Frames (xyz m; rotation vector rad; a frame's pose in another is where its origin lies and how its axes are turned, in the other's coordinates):
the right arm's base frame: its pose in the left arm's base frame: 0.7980 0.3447 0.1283 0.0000 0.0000 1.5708
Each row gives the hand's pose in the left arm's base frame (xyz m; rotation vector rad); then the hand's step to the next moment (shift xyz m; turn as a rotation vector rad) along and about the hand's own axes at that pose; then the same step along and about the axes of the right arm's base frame.
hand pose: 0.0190 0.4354 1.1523 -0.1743 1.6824 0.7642
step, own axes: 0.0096 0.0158 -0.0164 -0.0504 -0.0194 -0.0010
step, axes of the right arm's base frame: 0.0056 0.0240 -0.0016 -0.0300 -0.0226 0.0389
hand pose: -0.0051 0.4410 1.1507 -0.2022 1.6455 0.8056
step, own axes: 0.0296 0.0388 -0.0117 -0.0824 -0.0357 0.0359
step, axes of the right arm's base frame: 0.0306 0.0380 -0.0118 -0.0294 -0.0691 0.0610
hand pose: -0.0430 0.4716 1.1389 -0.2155 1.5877 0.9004
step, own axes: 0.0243 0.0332 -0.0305 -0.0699 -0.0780 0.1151
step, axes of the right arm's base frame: 0.0112 0.0491 -0.0092 -0.0025 -0.1516 0.0349
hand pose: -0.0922 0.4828 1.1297 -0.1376 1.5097 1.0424
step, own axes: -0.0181 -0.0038 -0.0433 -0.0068 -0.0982 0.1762
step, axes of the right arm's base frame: -0.0393 0.0249 0.0072 0.0556 -0.1930 -0.0202
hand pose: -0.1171 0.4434 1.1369 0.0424 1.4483 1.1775
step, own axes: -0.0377 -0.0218 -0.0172 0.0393 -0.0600 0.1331
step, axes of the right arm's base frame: -0.0447 -0.0106 0.0092 0.0767 -0.1246 -0.0381
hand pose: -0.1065 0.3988 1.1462 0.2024 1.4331 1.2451
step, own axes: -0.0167 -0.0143 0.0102 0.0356 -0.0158 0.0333
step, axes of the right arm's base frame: -0.0124 -0.0207 0.0019 0.0374 -0.0234 -0.0260
